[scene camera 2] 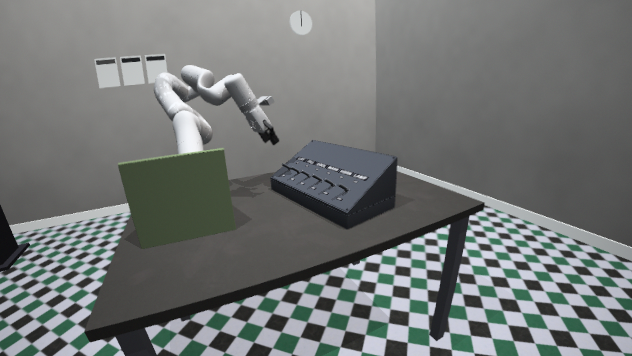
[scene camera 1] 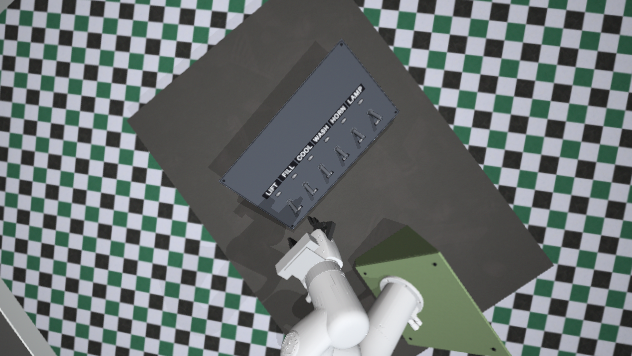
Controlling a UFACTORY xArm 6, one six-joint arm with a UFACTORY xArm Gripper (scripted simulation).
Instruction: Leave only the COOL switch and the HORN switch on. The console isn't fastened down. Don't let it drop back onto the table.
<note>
I see a console [scene camera 1: 325, 126].
The console is seen too in scene camera 2 [scene camera 2: 348, 186].
</note>
